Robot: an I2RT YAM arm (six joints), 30 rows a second.
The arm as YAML. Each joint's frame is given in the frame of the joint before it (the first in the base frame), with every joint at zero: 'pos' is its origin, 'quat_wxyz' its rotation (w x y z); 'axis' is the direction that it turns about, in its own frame. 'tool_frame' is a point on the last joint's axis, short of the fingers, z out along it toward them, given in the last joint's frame.
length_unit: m
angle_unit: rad
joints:
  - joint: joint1
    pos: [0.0, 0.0, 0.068]
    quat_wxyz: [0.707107, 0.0, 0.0, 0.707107]
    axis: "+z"
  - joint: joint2
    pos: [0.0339, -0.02, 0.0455]
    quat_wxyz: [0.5, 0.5, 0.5, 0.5]
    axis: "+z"
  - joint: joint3
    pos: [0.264, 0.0, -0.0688]
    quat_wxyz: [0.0, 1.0, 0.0, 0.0]
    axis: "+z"
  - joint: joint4
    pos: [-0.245, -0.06, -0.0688]
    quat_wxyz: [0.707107, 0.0, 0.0, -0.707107]
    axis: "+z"
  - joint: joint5
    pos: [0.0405, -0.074, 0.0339]
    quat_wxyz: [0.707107, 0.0, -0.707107, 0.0]
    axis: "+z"
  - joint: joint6
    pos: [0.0, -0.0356, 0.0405]
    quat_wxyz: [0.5, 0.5, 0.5, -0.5]
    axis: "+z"
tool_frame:
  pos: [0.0, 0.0, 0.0]
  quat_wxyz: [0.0, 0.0, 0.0, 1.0]
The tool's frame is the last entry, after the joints.
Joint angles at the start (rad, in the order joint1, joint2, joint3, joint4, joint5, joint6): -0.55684 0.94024 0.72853 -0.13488 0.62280 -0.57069
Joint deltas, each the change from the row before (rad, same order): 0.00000 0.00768 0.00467 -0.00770 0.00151 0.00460; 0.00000 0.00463 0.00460 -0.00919 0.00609 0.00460; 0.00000 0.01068 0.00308 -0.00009 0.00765 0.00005; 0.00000 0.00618 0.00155 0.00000 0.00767 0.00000; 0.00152 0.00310 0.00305 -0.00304 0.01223 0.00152; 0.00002 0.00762 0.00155 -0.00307 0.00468 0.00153; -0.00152 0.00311 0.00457 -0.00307 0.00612 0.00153; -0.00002 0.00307 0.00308 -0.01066 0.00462 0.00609; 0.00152 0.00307 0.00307 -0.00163 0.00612 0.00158; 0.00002 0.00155 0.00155 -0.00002 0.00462 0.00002; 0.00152 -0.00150 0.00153 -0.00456 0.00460 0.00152
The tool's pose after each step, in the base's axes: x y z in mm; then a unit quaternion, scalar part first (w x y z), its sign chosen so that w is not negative. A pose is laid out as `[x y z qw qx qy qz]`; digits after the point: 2 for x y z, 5 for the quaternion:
[171.13 -131.05 298.36 0.32501 0.17150 0.78261 -0.50248]
[171.49 -131.48 298.22 0.32096 0.17377 0.78393 -0.50224]
[173.00 -132.68 297.25 0.31589 0.17485 0.78501 -0.50339]
[173.76 -133.41 296.62 0.31196 0.17629 0.78525 -0.50496]
[174.05 -133.61 296.88 0.30808 0.17913 0.78445 -0.50757]
[175.03 -134.37 295.65 0.30367 0.17973 0.78610 -0.50748]
[175.15 -135.04 296.37 0.30131 0.18231 0.78542 -0.50901]
[175.22 -135.24 295.86 0.29747 0.18446 0.78701 -0.50804]
[175.75 -135.37 296.21 0.29589 0.18585 0.78657 -0.50913]
[175.89 -135.60 296.47 0.29458 0.18705 0.78593 -0.51044]
[175.61 -135.18 296.92 0.29346 0.18802 0.78568 -0.51112]

